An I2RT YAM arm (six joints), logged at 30 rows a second.
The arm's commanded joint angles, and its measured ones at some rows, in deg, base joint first. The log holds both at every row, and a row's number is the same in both.
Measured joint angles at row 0:
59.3, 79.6, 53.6, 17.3, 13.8, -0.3
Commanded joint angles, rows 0 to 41:
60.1, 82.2, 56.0, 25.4, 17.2, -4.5
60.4, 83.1, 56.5, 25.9, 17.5, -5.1
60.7, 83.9, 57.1, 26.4, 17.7, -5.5
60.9, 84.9, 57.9, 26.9, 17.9, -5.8
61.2, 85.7, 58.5, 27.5, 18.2, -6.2
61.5, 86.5, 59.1, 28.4, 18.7, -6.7
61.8, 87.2, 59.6, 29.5, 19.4, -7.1
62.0, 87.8, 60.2, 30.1, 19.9, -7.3
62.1, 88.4, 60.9, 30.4, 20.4, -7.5
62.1, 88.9, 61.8, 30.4, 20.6, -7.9
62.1, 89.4, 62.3, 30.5, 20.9, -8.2
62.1, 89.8, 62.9, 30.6, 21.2, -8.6
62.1, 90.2, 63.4, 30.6, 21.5, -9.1
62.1, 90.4, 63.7, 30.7, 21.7, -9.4
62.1, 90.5, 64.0, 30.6, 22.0, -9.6
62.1, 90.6, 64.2, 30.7, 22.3, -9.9
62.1, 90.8, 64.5, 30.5, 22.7, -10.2
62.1, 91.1, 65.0, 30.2, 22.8, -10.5
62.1, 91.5, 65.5, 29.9, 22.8, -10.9
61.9, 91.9, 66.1, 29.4, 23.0, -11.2
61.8, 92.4, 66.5, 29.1, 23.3, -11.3
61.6, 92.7, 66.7, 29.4, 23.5, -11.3
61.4, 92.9, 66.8, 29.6, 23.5, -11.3
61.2, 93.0, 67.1, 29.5, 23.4, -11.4
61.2, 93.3, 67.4, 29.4, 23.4, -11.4
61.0, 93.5, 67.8, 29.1, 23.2, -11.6
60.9, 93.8, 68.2, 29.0, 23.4, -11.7
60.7, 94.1, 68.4, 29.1, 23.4, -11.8
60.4, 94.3, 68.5, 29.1, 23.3, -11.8
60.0, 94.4, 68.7, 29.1, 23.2, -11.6
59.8, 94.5, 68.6, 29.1, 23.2, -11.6
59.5, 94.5, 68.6, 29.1, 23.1, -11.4
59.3, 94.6, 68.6, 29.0, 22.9, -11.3
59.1, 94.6, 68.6, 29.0, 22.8, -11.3
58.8, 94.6, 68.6, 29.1, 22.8, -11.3
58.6, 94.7, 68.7, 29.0, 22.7, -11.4
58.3, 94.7, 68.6, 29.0, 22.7, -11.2
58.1, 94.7, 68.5, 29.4, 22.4, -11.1
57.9, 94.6, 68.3, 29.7, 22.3, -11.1
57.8, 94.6, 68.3, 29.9, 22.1, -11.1
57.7, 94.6, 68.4, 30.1, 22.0, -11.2
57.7, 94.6, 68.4, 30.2, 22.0, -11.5
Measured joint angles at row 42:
57.9, 94.4, 66.8, 28.9, 22.3, -11.4
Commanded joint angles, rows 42 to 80:
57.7, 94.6, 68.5, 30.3, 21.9, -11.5
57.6, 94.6, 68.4, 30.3, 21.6, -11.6
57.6, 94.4, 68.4, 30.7, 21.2, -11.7
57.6, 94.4, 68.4, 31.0, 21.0, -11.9
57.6, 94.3, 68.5, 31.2, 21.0, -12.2
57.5, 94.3, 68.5, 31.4, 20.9, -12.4
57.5, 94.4, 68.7, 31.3, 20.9, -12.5
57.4, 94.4, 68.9, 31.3, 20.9, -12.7
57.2, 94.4, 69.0, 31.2, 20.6, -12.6
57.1, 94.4, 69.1, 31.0, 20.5, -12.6
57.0, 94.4, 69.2, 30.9, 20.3, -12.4
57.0, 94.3, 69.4, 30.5, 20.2, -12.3
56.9, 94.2, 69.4, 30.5, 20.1, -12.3
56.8, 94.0, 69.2, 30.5, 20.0, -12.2
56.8, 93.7, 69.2, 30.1, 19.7, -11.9
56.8, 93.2, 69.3, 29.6, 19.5, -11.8
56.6, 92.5, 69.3, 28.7, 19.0, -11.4
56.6, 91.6, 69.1, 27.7, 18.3, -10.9
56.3, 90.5, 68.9, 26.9, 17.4, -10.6
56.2, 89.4, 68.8, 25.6, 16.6, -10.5
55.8, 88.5, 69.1, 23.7, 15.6, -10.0
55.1, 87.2, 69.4, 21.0, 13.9, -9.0
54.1, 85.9, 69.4, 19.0, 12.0, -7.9
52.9, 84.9, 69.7, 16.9, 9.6, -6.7
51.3, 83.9, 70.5, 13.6, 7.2, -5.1
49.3, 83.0, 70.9, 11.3, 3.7, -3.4
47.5, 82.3, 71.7, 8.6, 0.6, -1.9
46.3, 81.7, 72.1, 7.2, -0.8, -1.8
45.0, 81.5, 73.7, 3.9, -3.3, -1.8
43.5, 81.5, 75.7, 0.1, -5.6, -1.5
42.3, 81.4, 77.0, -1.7, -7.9, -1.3
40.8, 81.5, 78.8, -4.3, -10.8, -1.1
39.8, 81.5, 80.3, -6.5, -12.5, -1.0
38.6, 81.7, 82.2, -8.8, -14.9, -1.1
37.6, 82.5, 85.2, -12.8, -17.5, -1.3
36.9, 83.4, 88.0, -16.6, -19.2, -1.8
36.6, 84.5, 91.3, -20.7, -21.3, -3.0
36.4, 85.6, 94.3, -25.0, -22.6, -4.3
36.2, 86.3, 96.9, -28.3, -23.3, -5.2
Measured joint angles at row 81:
36.4, 84.6, 90.5, -14.8, -14.9, -3.2
